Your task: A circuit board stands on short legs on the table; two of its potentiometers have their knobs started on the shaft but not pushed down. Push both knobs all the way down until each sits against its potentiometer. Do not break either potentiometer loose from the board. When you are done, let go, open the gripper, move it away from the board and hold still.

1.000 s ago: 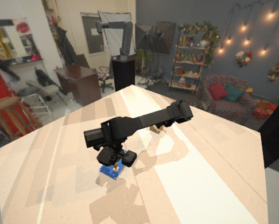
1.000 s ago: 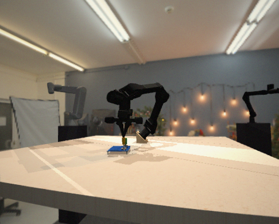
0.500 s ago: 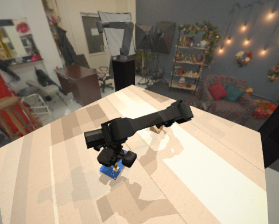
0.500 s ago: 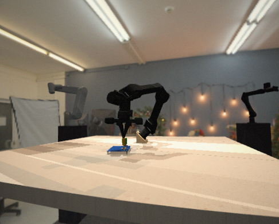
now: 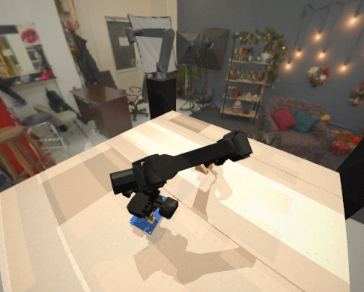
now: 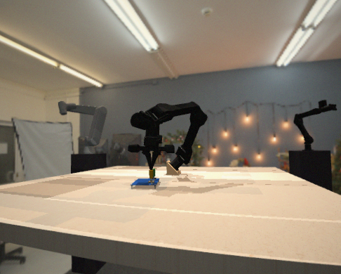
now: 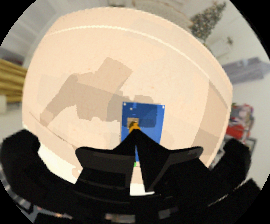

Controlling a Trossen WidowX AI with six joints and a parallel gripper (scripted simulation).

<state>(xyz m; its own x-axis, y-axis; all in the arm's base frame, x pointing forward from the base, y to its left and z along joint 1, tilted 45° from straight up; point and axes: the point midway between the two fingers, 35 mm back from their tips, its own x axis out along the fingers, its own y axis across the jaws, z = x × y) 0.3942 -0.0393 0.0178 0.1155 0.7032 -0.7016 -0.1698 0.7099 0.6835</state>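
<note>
The orange-yellow knob is 20 mm below my gripper tip. Round my gripper tip: green knob: 70 mm behind, 10 mm to the right, 20 mm below.
</note>
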